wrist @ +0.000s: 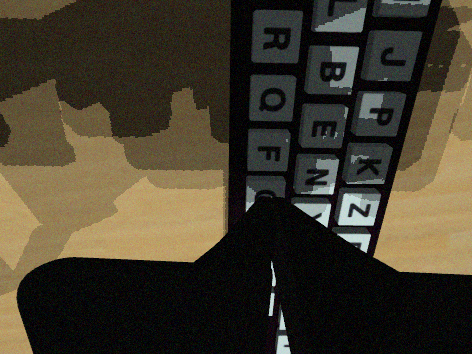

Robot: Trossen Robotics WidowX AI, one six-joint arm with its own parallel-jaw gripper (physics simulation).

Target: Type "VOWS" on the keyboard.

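Frame: origin at the arm's base, x left, y back, z up, level; centimetres.
Where they show: gripper, fingertip midpoint: [269, 208].
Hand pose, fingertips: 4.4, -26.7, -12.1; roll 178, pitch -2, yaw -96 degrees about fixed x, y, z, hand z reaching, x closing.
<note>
After its pixels a point has its place, as x, y, z.
The black keyboard [237, 100] {8.1, -25.8, -13.5} runs from the top to the bottom of the wrist view, with its letters turned sideways. My gripper [269, 208] {4.4, -26.7, -12.1} is shut and empty. Its dark tips overlap the lower right part of the O key [255, 192] {4.6, -26.3, -13.0}, whose letter shows in part. Whether the tips touch the key cannot be told. The F key [268, 151] {6.2, -26.8, -13.0} is just above the O key in the view. The X key [322, 207] {3.7, -28.9, -13.0} is partly covered, to the right of the tips. The V, W and S keys cannot be made out; the fingers cover much of the lower keyboard.
The R key [276, 37] {10.0, -27.2, -13.0}, Q key [272, 98] {8.1, -27.0, -13.0}, E key [322, 127] {7.0, -28.7, -13.0}, N key [316, 175] {5.1, -28.6, -13.0} and Z key [358, 209] {3.5, -30.3, -13.0} show above and right of the tips. Wooden table [165, 215] {2.8, -22.1, -14.8} lies on both sides of the keyboard, with dark shadows across it.
</note>
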